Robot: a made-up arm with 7 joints. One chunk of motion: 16 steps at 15 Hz.
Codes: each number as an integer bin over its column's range. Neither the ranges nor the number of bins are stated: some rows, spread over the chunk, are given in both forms.
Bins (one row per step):
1: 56 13 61 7 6 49 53
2: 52 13 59 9 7 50 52
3: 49 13 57 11 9 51 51
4: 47 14 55 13 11 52 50
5: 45 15 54 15 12 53 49
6: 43 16 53 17 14 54 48
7: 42 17 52 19 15 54 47
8: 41 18 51 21 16 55 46
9: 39 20 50 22 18 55 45
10: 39 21 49 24 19 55 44
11: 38 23 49 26 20 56 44
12: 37 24 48 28 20 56 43
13: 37 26 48 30 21 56 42
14: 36 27 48 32 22 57 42
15: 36 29 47 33 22 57 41
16: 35 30 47 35 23 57 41
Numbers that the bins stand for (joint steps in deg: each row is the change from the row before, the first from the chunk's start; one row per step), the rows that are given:
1: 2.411 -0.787 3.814 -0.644 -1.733 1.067 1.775
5: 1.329 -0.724 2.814 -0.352 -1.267 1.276 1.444
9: 0.738 -0.565 2.243 -0.097 -0.800 1.381 1.114
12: 0.541 -0.438 1.957 0.122 -0.644 1.433 0.949
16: 0.344 -0.248 1.814 0.378 -0.411 1.486 0.784
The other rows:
2: 2.017 -0.787 3.529 -0.571 -1.656 1.119 1.692
3: 1.722 -0.787 3.243 -0.498 -1.500 1.171 1.610
4: 1.525 -0.756 2.957 -0.425 -1.344 1.224 1.527
6: 1.132 -0.692 2.671 -0.279 -1.111 1.329 1.362
7: 1.033 -0.660 2.529 -0.206 -1.033 1.329 1.279
8: 0.935 -0.629 2.386 -0.133 -0.956 1.381 1.197
10: 0.738 -0.533 2.100 -0.024 -0.722 1.381 1.032
11: 0.640 -0.470 2.100 0.049 -0.644 1.433 1.032
13: 0.541 -0.375 1.957 0.195 -0.567 1.433 0.867
14: 0.443 -0.343 1.957 0.268 -0.489 1.486 0.867
15: 0.443 -0.279 1.814 0.305 -0.489 1.486 0.784

